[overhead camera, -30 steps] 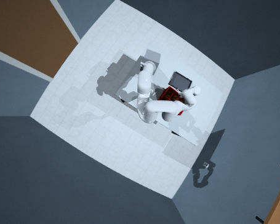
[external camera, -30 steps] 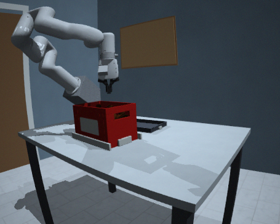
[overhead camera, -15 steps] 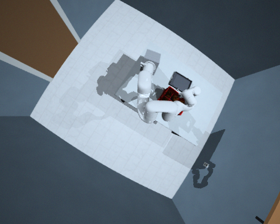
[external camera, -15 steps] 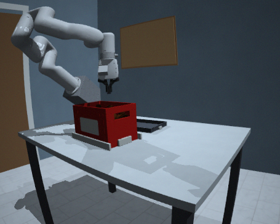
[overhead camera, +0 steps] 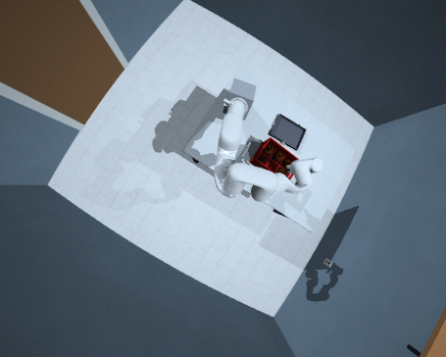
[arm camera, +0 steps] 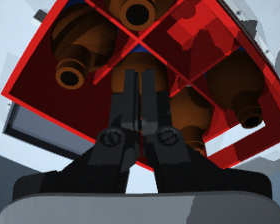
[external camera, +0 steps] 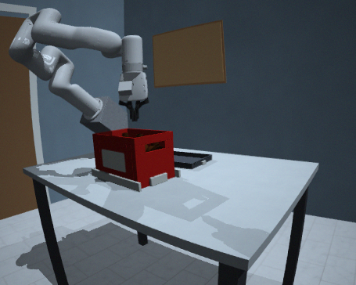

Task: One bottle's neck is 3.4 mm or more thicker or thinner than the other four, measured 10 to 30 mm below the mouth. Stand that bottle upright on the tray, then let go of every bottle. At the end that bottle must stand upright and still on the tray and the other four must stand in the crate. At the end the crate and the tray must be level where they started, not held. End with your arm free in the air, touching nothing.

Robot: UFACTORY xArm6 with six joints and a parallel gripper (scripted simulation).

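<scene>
Now: hand 16 cm above the red crate, 6 cm past it and 4 cm to the right of it. From my hand the other things lie so: glass bottle: 16 cm below, 14 cm behind, 10 cm to the left; dark tray: 33 cm to the left, 23 cm below, 2 cm behind.
</scene>
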